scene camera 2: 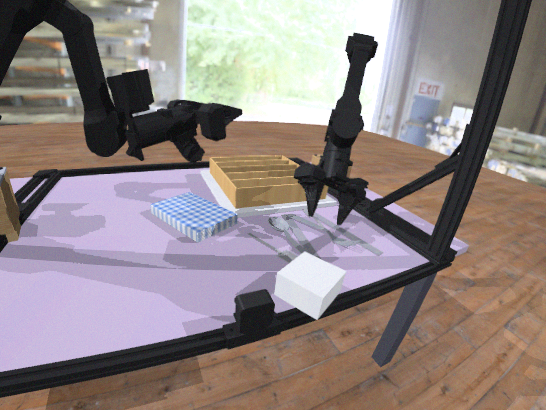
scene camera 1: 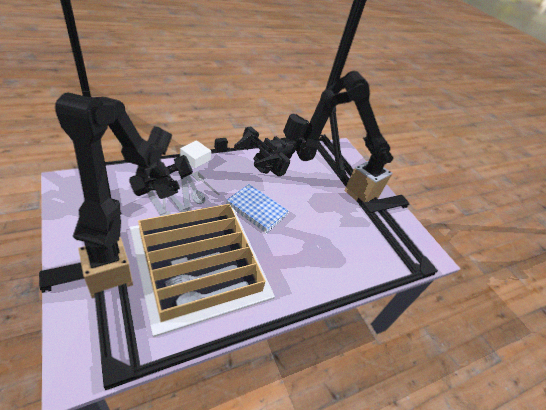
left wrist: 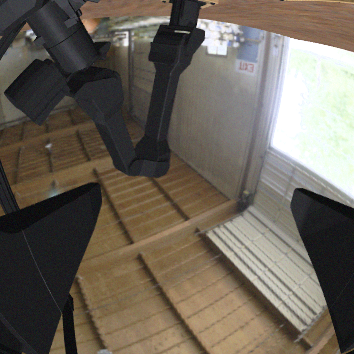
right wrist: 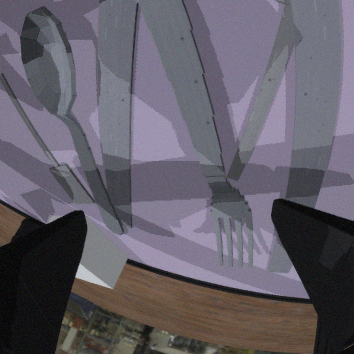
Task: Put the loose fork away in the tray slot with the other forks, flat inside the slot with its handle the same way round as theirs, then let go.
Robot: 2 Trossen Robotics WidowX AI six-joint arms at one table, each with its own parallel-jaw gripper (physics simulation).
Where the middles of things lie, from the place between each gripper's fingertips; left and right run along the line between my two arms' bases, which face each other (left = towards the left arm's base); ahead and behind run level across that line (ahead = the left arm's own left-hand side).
I see my right gripper 140 mm past the white box (scene camera 2: 310, 284), 150 mm to the right of it and 20 mm above it. Round my right hand: wooden cutlery tray (scene camera 1: 192, 234) 310 mm ahead, 20 mm to the right, 10 mm below.
The wooden cutlery tray is 14 cm ahead of my left hand, 18 cm to the right of it and 22 cm below it. From my left hand the other things lie so: white box (31 cm behind, 2 cm to the right, 23 cm below).
